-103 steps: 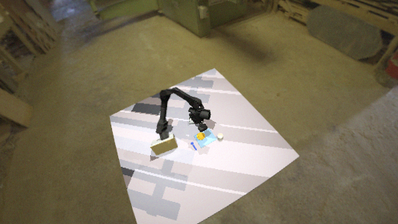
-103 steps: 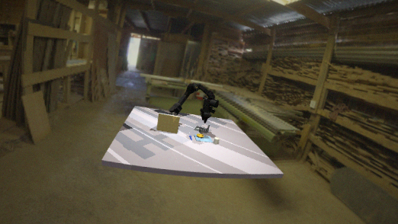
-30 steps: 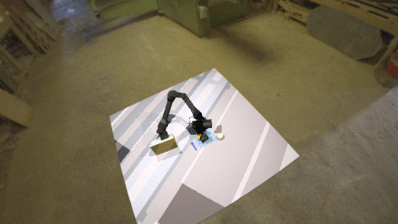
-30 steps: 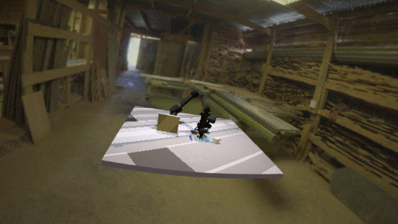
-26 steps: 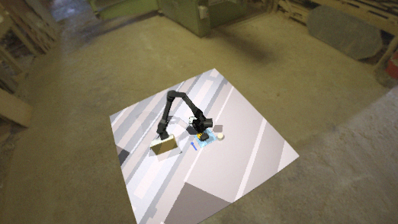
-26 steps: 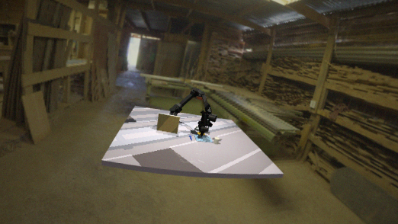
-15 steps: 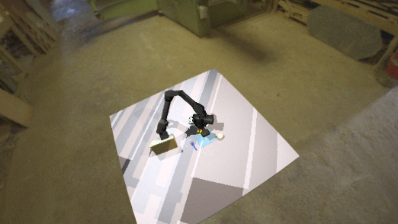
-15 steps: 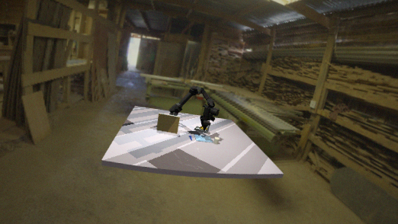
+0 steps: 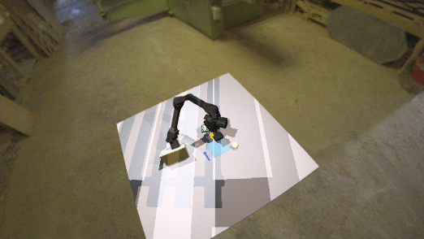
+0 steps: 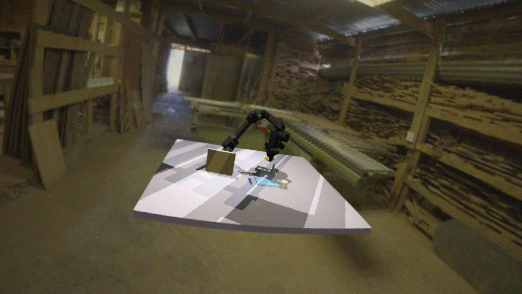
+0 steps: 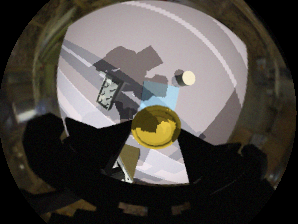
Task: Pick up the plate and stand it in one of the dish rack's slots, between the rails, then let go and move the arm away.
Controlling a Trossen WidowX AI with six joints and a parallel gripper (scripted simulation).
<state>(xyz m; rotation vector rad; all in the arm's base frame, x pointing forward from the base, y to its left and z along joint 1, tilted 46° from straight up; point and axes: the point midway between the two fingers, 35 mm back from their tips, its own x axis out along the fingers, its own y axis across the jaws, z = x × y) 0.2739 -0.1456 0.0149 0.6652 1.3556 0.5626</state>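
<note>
My gripper tip is 190 mm to the right of the dish rack, 140 mm above it and 30 mm short of it. The rest, counted from my gripper tip: light blue mat (160 mm below, 10 mm to the right, 10 mm ahead); then blue spoon (160 mm below, 110 mm behind, 30 mm to the right); then plate (10 mm above).
</note>
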